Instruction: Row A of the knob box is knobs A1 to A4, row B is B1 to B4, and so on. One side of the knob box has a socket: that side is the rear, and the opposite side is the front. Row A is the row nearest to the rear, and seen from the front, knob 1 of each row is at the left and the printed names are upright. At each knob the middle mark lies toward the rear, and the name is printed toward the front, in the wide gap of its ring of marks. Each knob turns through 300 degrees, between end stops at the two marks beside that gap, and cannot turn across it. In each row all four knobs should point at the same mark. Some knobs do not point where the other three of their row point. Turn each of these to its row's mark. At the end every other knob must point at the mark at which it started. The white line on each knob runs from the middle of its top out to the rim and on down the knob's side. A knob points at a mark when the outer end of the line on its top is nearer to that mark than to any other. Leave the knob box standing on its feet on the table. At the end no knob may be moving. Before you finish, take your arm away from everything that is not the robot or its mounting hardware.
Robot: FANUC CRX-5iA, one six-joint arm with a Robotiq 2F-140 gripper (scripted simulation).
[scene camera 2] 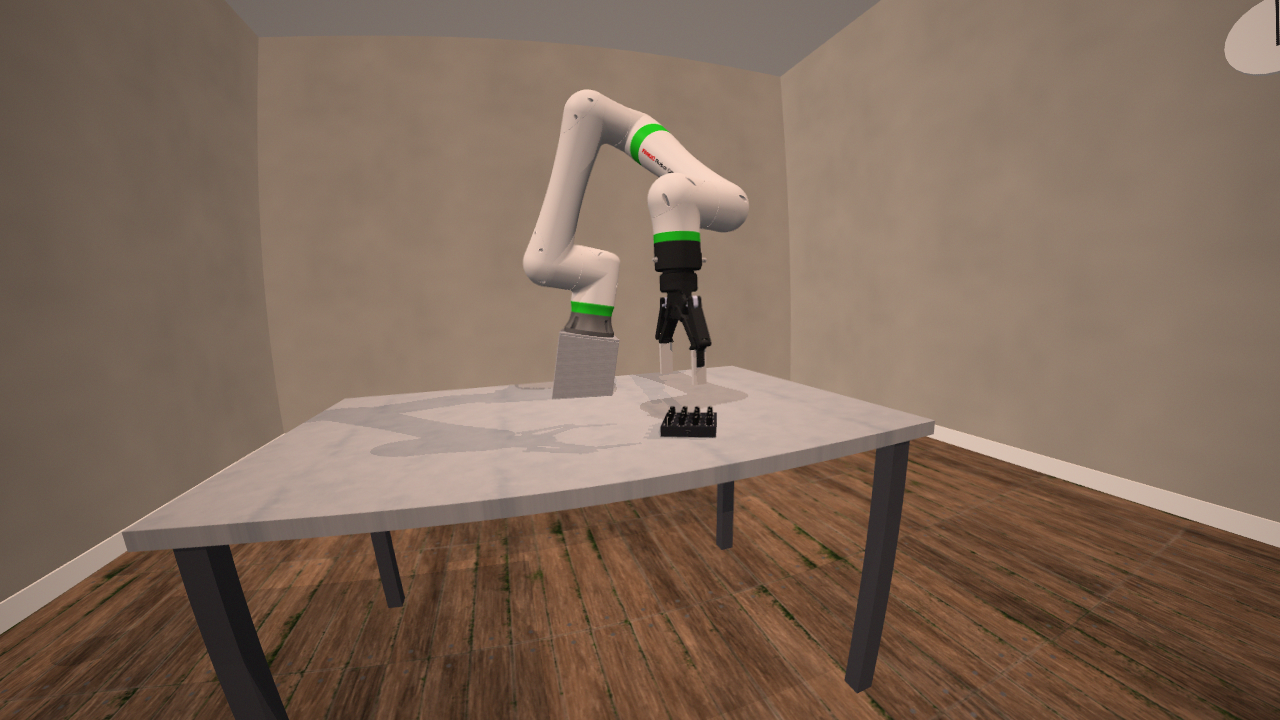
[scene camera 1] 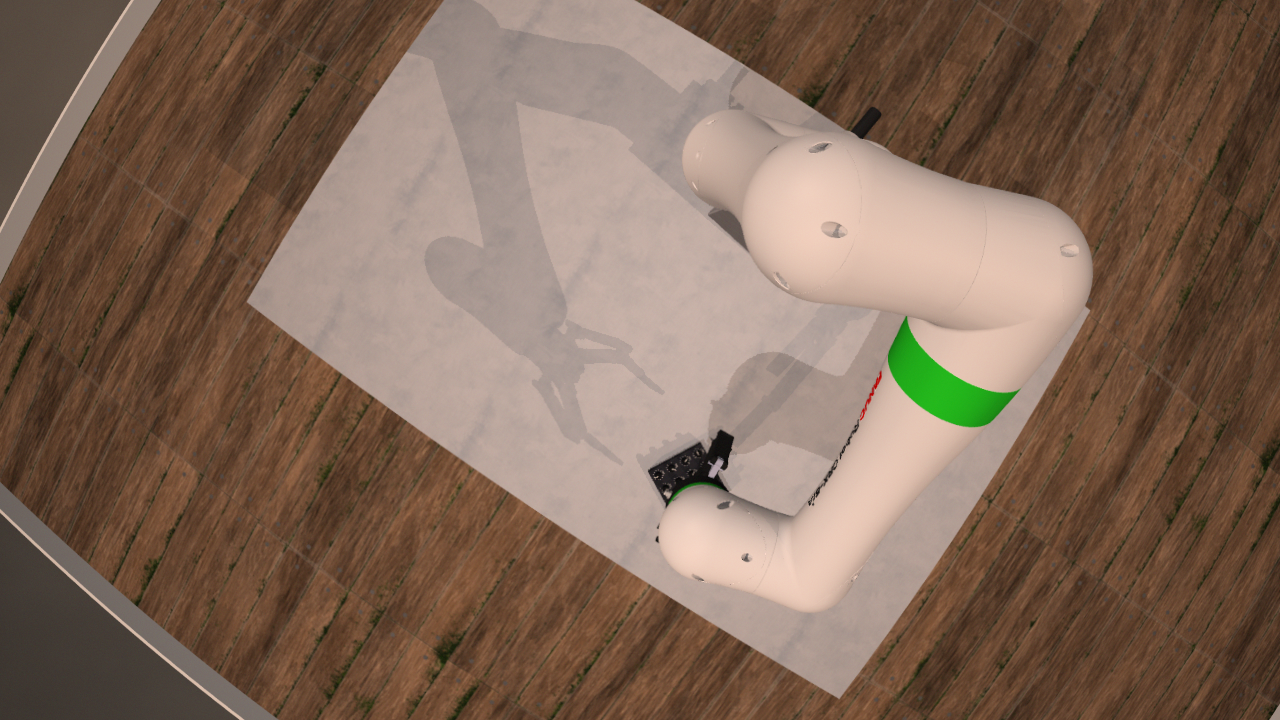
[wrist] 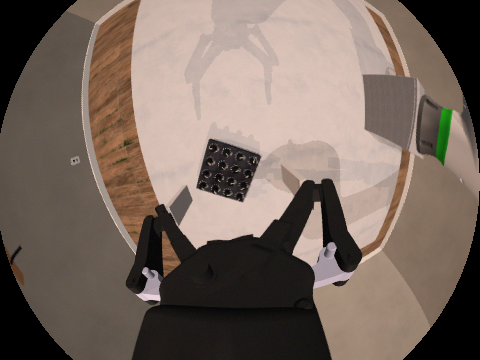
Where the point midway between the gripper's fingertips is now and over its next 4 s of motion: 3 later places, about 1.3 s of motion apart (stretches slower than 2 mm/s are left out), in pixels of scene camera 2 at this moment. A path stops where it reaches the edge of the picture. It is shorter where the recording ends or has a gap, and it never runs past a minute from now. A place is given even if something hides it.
My gripper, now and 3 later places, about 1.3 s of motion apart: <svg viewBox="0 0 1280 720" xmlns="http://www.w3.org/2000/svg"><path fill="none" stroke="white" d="M681 378L667 392L667 411L667 420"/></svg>
